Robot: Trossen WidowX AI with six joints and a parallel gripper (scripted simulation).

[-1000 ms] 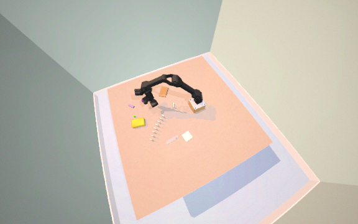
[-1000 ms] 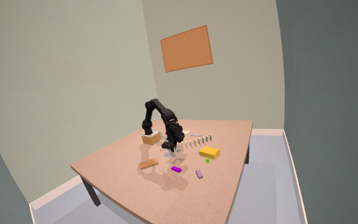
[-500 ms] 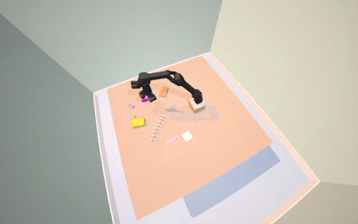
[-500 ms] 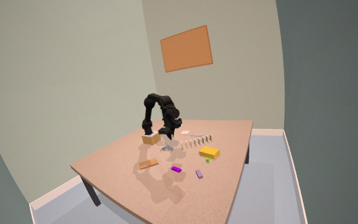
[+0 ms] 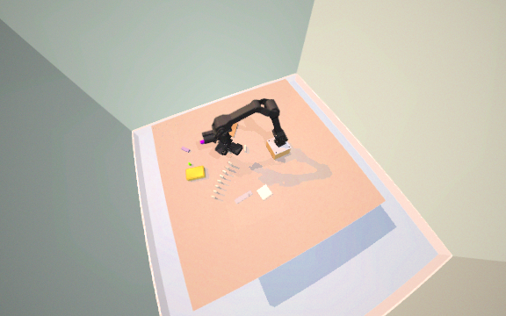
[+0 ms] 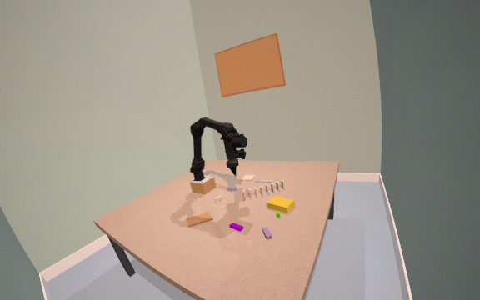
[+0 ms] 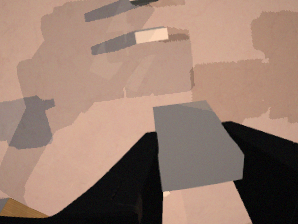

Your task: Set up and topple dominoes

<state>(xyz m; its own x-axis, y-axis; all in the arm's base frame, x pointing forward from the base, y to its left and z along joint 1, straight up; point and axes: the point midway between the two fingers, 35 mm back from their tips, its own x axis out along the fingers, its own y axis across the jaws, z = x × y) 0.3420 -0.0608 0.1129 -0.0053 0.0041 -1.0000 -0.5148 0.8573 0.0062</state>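
The magenta block lies 25 cm to the right of my gripper tip, 16 cm below it and 12 cm ahead of it. The rest, counted from my gripper tip: pale strip: 26 cm to the left, 16 cm below, 5 cm ahead; yellow block: 26 cm ahead, 15 cm below, 3 cm to the right; orange flat piece: 26 cm to the right, 16 cm below, 10 cm behind.
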